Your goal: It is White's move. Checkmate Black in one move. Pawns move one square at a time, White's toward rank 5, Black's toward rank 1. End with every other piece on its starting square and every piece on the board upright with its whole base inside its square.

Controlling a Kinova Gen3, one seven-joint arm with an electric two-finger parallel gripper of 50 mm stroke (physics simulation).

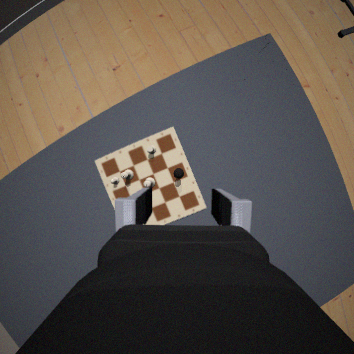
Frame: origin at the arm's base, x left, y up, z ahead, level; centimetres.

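Where they show: gripper, fingertip midpoint: (181, 200).
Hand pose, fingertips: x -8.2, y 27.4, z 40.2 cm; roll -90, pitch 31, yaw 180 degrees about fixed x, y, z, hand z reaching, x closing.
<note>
Each offset is from my fingertips to the top centre of the thing. Level surfaces: height alone.
The small chessboard {dx +7.2, dy -34.6, dz +2.7 cm} (178, 150) lies turned at an angle, its lower left part hidden by the gripper. White pieces stand on it: one {dx +2.4, dy -31.3, dz +9.7 cm} (151, 150) towards the upper edge, a larger one {dx +10.5, dy -29.3, dz +7.4 cm} (127, 174) on the left, a small one {dx +14.2, dy -31.4, dz +7.8 cm} (115, 181) close to the left edge, and one {dx +6.9, dy -28.2, dz +3.0 cm} (149, 183) near the middle, just above the left finger. A black piece {dx -0.4, dy -28.2, dz +1.3 cm} (178, 173) stands near the right edge, with a pale patch below it. Their exact types are too small to tell. My gripper (181, 200) is open and empty, high above the board's lower right part.
The board lies on a dark grey mat {dy -35.2 cm} (240, 115). A wooden plank floor (165, 40) surrounds the mat. A black leg-like object (346, 33) shows at the upper right corner, and a dark edge runs across the upper left corner.
</note>
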